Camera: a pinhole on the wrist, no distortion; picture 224 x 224 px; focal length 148.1 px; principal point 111.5 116.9 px. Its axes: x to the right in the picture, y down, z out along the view. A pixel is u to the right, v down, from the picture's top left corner.
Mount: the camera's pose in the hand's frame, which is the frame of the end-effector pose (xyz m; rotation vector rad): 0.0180 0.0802 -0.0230 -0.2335 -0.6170 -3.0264
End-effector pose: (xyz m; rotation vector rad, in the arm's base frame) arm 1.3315 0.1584 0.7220 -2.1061 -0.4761 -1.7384
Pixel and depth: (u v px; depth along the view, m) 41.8 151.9 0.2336
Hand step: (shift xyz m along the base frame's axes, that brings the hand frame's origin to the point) 0.2547 -0.0097 0.1186
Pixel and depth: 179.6 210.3 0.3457
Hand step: 0.3363 0.1796 -0.1438
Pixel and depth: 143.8 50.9 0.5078
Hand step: 0.5425 -0.2486 -0.1328
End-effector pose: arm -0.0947 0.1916 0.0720 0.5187 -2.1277 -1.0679
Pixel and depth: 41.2 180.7 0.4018
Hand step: -0.4678 0.0827 0.0157
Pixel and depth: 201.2 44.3 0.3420
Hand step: -0.0993 0.4426 0.1281
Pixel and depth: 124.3 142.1 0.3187
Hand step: -0.2465 0.2230 0.0180
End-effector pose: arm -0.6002 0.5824 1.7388 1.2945 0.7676 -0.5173
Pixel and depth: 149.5 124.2 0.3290
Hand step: 0.1908 -0.2472 0.1661
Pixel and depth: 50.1 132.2 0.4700
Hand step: 0.4275 -0.3129 -0.0303
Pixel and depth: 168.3 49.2 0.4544
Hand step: 0.3264 -0.2393 0.4016
